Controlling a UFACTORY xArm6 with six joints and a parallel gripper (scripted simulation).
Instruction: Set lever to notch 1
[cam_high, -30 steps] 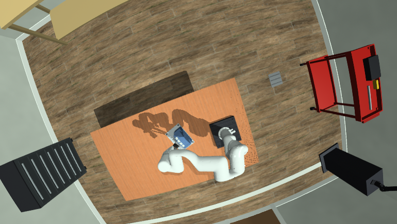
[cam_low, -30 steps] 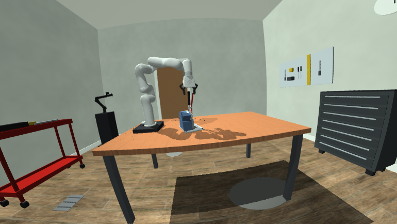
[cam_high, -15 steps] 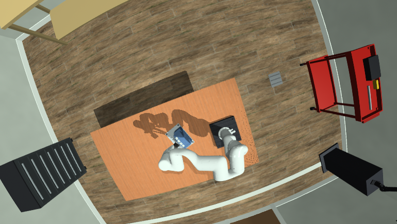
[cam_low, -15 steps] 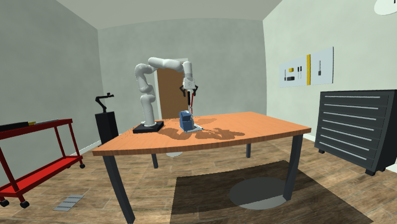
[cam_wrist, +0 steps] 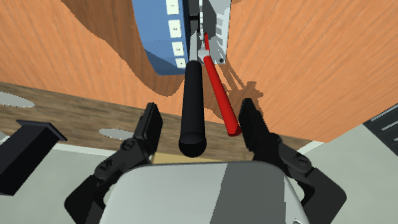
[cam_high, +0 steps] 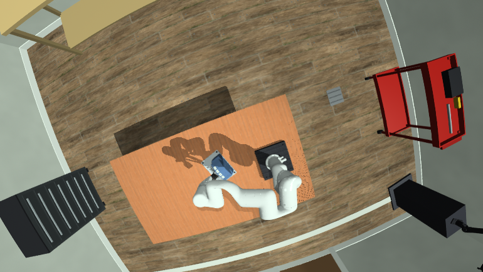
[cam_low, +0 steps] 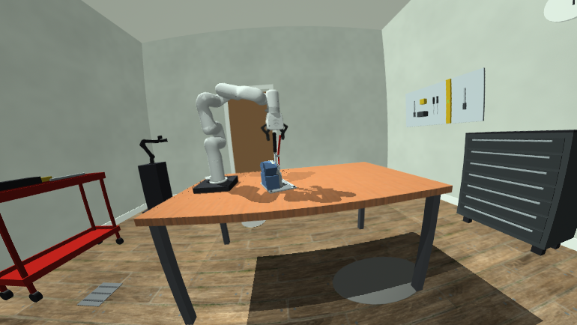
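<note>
My gripper is now 110 mm above the red bar, 20 mm to the right of it and 10 mm short of it.
</note>
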